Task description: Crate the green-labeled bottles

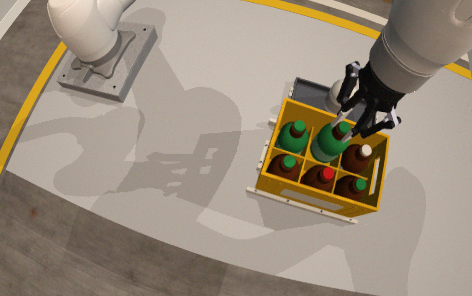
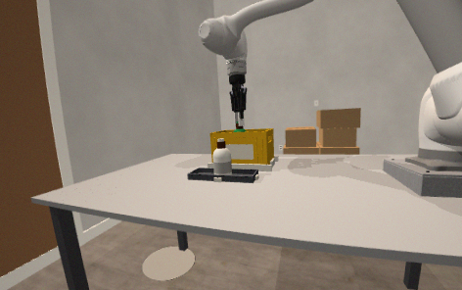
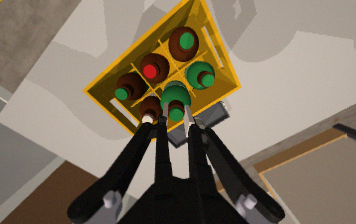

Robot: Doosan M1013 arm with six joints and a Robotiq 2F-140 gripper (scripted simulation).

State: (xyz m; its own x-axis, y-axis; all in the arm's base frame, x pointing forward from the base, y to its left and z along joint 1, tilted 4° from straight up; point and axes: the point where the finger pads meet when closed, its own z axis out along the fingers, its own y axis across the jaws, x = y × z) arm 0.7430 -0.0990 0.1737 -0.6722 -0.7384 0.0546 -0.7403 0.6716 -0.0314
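Now: hand 15 cm above the yellow crate and 4 cm to the left of it. Round my hand: red-capped bottle (15 cm below, 9 cm to the right); then brown bottle (15 cm below, 8 cm ahead); then white-labeled bottle (18 cm to the left, 15 cm below, 2 cm ahead).
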